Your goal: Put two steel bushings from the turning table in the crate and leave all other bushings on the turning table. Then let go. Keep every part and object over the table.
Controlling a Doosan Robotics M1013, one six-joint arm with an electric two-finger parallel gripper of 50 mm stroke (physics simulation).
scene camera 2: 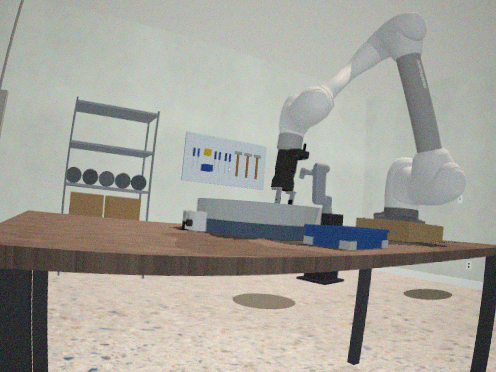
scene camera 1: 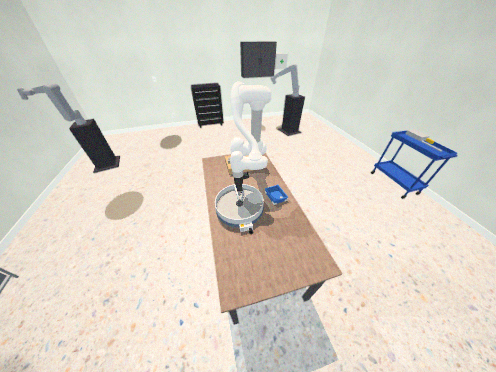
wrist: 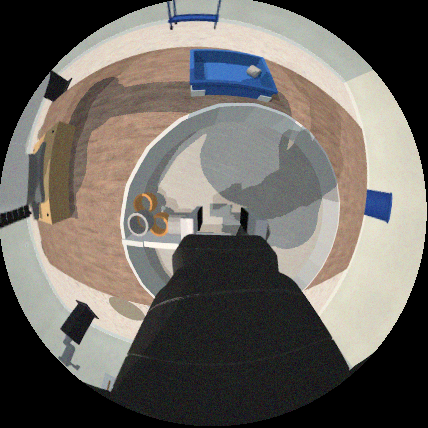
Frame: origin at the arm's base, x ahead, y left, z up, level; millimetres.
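Where they show: gripper, fingertip midpoint: (scene camera 1: pixel 242 194) (wrist: pixel 221 214); arm's base, link origin: (scene camera 2: pixel 400 222) (wrist: pixel 36 178).
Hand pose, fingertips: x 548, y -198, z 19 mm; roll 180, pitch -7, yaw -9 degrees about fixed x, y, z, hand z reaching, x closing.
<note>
Each offset is from my fingertips to the top centre of the thing. "pt": to the spot under its first point. Level surfaces: height alone.
The turning table (scene camera 1: pixel 239 221) (scene camera 2: pixel 260 213) (wrist: pixel 328 232) is a round grey tray with a raised wall. In the wrist view, a steel bushing @(dx -123, dy +1, dz -14 mm) (wrist: pixel 138 215) stands at its left side, beside two copper-coloured bushings @(dx -110, dy +30, dz -14 mm) (wrist: pixel 145 195) @(dx -92, dy -5, dz -14 mm) (wrist: pixel 160 232) and near a pale straight bar @(pt dx -95, dy -26, dz +8 mm) (wrist: pixel 155 245). The blue crate @(dx +83, dy +316, dz -42 mm) (scene camera 1: pixel 276 194) (scene camera 2: pixel 346 236) (wrist: pixel 220 71) stands beside the turning table; a steel bushing @(dx +149, dy +332, dz -55 mm) (wrist: pixel 254 71) lies inside it. My gripper (scene camera 1: pixel 240 196) (scene camera 2: pixel 284 199) (wrist: pixel 221 214) is open and empty, over the turning table, to the right of the bushings in the wrist view. In scene camera 2, the wall hides the tray's inside.
A white box with a black knob @(pt dx +305, dy -109, dz -61 mm) (scene camera 1: pixel 246 228) (scene camera 2: pixel 196 221) adjoins the turning table. The arm's tan base block (scene camera 2: pixel 425 233) (wrist: pixel 62 175) stands on the wooden table @(dz -92 mm) (scene camera 1: pixel 272 265) (scene camera 2: pixel 125 240) (wrist: pixel 100 250). A blue cart (scene camera 1: pixel 425 144) stands apart on the floor.
</note>
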